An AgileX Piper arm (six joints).
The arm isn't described. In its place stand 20 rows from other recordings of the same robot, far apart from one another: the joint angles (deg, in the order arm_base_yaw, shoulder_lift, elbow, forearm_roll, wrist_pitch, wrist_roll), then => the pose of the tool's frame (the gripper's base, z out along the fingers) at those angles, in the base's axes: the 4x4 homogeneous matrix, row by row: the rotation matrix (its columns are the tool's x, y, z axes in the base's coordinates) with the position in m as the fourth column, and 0 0 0 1 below.
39.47 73.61 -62.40 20.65 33.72 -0.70 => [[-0.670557 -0.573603 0.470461 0.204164], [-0.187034 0.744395 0.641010 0.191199], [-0.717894 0.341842 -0.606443 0.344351], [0 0 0 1]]
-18.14 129.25 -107.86 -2.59 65.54 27.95 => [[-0.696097 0.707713 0.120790 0.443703], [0.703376 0.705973 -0.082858 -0.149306], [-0.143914 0.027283 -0.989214 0.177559], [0 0 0 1]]
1.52 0.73 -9.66 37.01 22.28 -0.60 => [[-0.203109 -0.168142 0.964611 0.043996], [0.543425 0.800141 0.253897 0.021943], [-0.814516 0.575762 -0.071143 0.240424], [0 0 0 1]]
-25.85 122.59 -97.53 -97.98 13.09 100.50 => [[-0.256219 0.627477 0.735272 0.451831], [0.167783 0.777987 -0.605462 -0.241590], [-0.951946 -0.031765 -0.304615 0.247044], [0 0 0 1]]
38.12 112.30 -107.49 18.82 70.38 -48.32 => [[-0.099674 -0.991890 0.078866 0.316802], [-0.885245 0.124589 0.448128 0.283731], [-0.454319 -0.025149 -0.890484 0.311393], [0 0 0 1]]
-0.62 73.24 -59.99 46.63 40.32 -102.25 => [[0.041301 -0.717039 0.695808 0.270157], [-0.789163 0.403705 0.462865 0.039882], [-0.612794 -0.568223 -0.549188 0.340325], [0 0 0 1]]
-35.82 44.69 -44.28 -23.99 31.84 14.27 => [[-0.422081 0.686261 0.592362 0.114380], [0.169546 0.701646 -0.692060 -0.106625], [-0.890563 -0.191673 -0.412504 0.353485], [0 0 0 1]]
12.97 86.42 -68.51 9.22 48.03 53.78 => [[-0.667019 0.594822 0.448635 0.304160], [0.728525 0.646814 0.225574 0.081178], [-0.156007 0.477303 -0.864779 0.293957], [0 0 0 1]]
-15.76 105.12 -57.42 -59.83 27.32 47.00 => [[-0.875286 0.311367 0.370034 0.332136], [0.084624 0.851964 -0.516717 -0.131253], [-0.476144 -0.420961 -0.772061 0.161391], [0 0 0 1]]
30.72 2.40 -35.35 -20.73 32.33 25.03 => [[0.065498 -0.351362 0.933946 0.002187], [0.183972 0.924163 0.334780 -0.018738], [-0.980747 0.149892 0.125171 0.356327], [0 0 0 1]]
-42.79 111.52 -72.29 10.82 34.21 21.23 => [[-0.262562 0.900957 0.345452 0.295029], [0.924912 0.337010 -0.175958 -0.260016], [-0.274951 0.273313 -0.921793 0.164778], [0 0 0 1]]
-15.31 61.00 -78.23 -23.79 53.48 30.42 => [[-0.305242 0.630070 0.714030 0.181361], [0.349295 0.771633 -0.531579 -0.080235], [-0.885901 0.087147 -0.455615 0.462456], [0 0 0 1]]
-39.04 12.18 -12.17 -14.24 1.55 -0.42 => [[-0.114991 0.626290 0.771063 0.054627], [-0.232474 0.737690 -0.633853 -0.045079], [-0.965781 -0.252139 0.060769 0.269555], [0 0 0 1]]
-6.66 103.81 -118.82 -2.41 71.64 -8.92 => [[-0.791142 0.007585 0.611586 0.386415], [-0.076767 0.990785 -0.111593 -0.048776], [-0.606796 -0.135235 -0.783269 0.423188], [0 0 0 1]]
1.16 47.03 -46.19 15.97 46.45 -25.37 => [[-0.596235 -0.326336 0.733491 0.150994], [-0.252766 0.943495 0.214303 0.021207], [-0.761980 -0.057627 -0.645031 0.337361], [0 0 0 1]]
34.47 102.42 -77.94 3.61 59.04 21.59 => [[-0.969514 -0.205189 0.133939 0.294285], [-0.183606 0.970309 0.157444 0.207989], [-0.162268 0.128052 -0.978403 0.238544], [0 0 0 1]]
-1.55 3.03 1.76 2.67 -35.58 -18.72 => [[0.545977 0.213368 0.810175 0.044440], [-0.299591 0.952807 -0.049037 -0.003670], [-0.782403 -0.215948 0.584134 0.252533], [0 0 0 1]]
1.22 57.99 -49.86 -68.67 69.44 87.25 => [[-0.103431 0.930819 0.350540 0.166498], [0.345501 0.364108 -0.864901 -0.075840], [-0.932701 0.031655 -0.359259 0.358485], [0 0 0 1]]
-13.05 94.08 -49.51 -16.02 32.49 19.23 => [[-0.890477 0.359083 0.279481 0.284462], [0.305747 0.927066 -0.216950 -0.079782], [-0.337000 -0.107738 -0.935320 0.174025], [0 0 0 1]]
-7.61 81.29 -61.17 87.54 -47.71 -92.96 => [[-0.304461 0.774708 0.554194 0.291497], [-0.037591 0.571590 -0.819678 -0.106798], [-0.951783 -0.270393 -0.144905 0.350608], [0 0 0 1]]
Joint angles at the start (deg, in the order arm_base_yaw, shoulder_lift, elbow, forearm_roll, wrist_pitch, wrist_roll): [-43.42 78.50 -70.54 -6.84 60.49 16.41]
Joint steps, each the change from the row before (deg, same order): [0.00 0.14 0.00 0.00 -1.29 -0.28]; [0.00 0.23 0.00 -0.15 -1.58 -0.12]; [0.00 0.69 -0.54 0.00 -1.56 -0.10]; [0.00 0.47 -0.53 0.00 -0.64 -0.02]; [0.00 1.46 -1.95 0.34 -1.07 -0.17]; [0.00 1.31 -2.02 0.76 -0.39 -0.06]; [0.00 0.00 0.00 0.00 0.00 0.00]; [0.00 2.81 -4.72 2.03 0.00 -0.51]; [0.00 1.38 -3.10 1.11 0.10 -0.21]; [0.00 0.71 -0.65 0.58 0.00 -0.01]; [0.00 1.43 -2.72 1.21 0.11 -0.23]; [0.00 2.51 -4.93 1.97 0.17 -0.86]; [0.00 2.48 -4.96 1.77 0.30 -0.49]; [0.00 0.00 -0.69 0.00 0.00 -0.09]
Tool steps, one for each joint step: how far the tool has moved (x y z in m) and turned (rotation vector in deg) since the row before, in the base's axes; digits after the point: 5 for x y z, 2 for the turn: [0.00179 -0.00152 0.00025 -0.85 -0.73 0.40]; [0.00220 -0.00214 0.00009 -1.05 -0.83 0.30]; [0.00403 -0.00359 0.00062 -0.98 -0.98 0.28]; [0.00243 -0.00221 0.00093 -0.48 -0.50 0.09]; [0.00713 -0.00598 0.00359 -0.87 -1.29 0.25]; [0.00639 -0.00465 0.00397 -0.22 -1.29 0.06]; [0.00000 0.00000 0.00000 0.00 0.00 0.00]; [0.01333 -0.00904 0.00940 -0.03 -2.56 0.37]; [0.00692 -0.00459 0.00848 -0.39 -1.85 0.17]; [0.00303 -0.00185 -0.00067 0.46 -0.35 0.02]; [0.00678 -0.00427 0.00596 -0.03 -1.59 0.22]; [0.01153 -0.00742 0.01101 -0.52 -2.61 0.80]; [0.01070 -0.00696 0.01078 -0.47 -2.58 0.57]; [0.00009 -0.00008 0.00371 -0.52 -0.46 0.07]
